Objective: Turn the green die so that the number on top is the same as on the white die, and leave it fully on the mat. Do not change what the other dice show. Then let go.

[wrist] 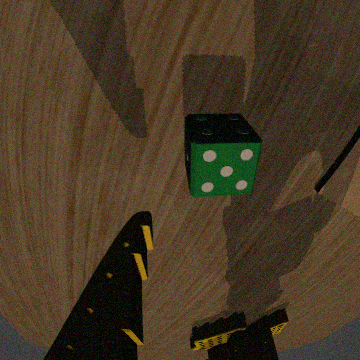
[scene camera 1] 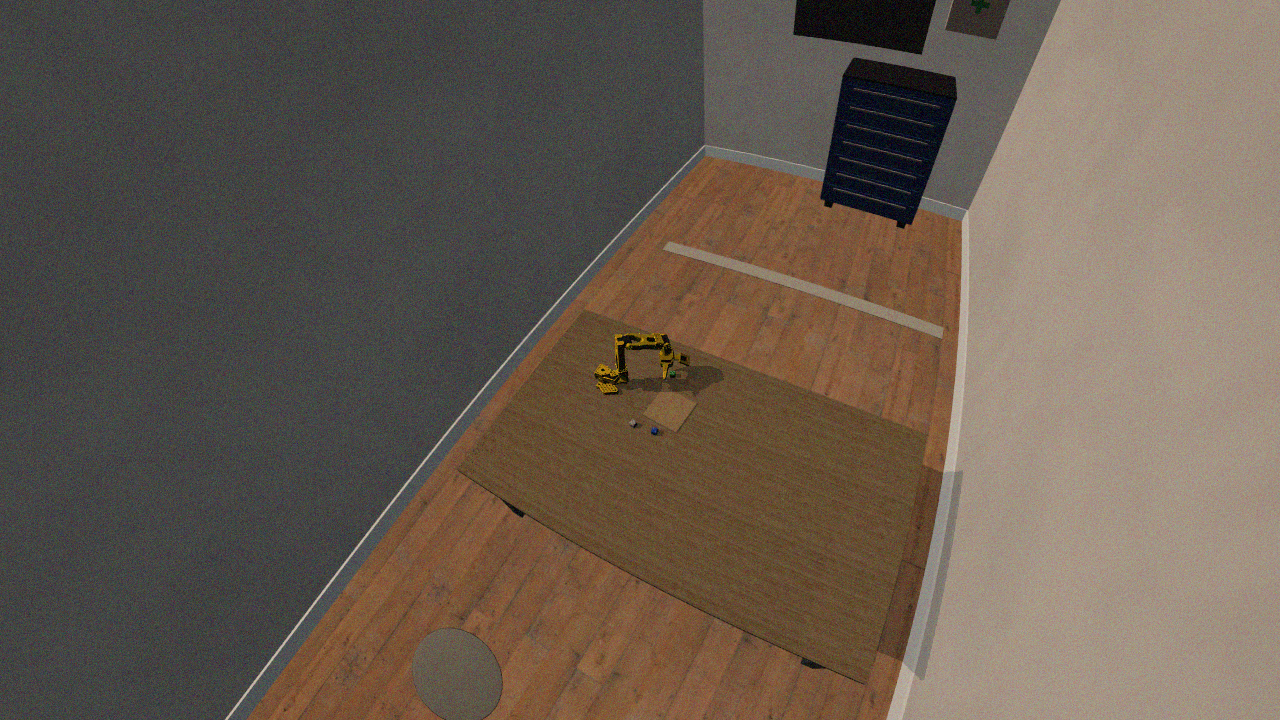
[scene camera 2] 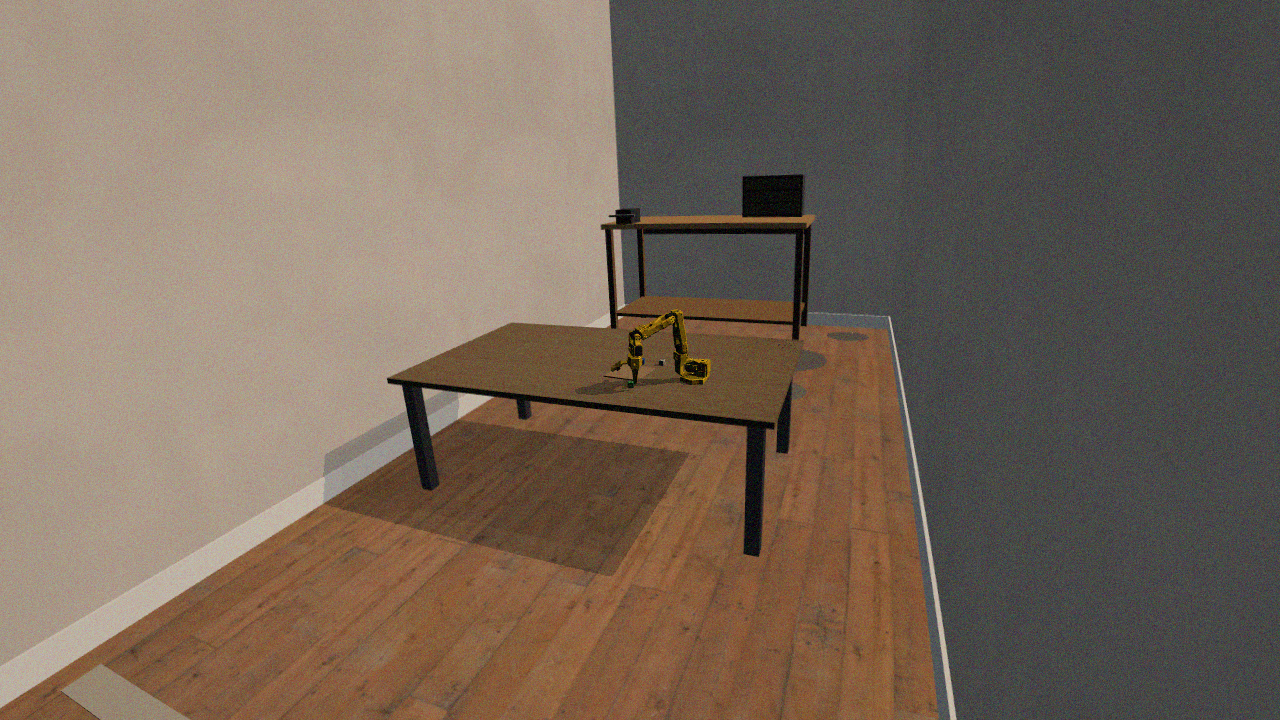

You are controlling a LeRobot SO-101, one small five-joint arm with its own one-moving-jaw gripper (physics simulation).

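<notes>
The green die rests on the table, off the mat. In the wrist view its bright upper face shows five pips and a dark side face shows four. The pale square mat lies beside it, apart from it. The white die and the blue die stand on the table off the mat; their pips are too small to read. My gripper is wide open and empty, jaws pointing down near the green die; in the wrist view the die lies past the fixed jaw's tip.
The wooden table carries the arm's base, which stands to one side of the dice. Shadows of the arm fall around the green die. A blue drawer cabinet and a workbench stand away from the table.
</notes>
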